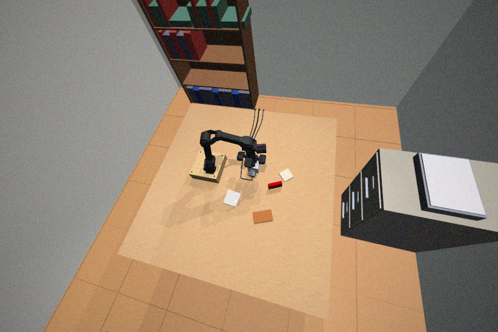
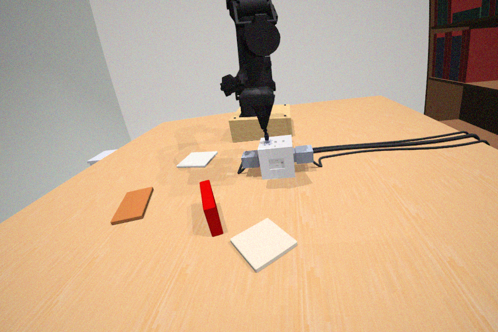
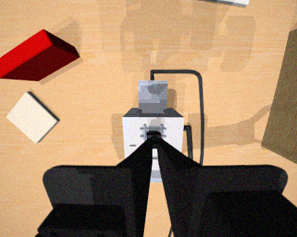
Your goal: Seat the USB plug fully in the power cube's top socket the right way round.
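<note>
Right now the black USB plug is 20 mm below my gripper tip. Round my gripper tip: cream tile: 230 mm ahead, 110 mm below; then red block: 170 mm ahead, 100 mm to the right, 80 mm below; then white tile: 230 mm to the right, 110 mm below, 110 mm behind.
</note>
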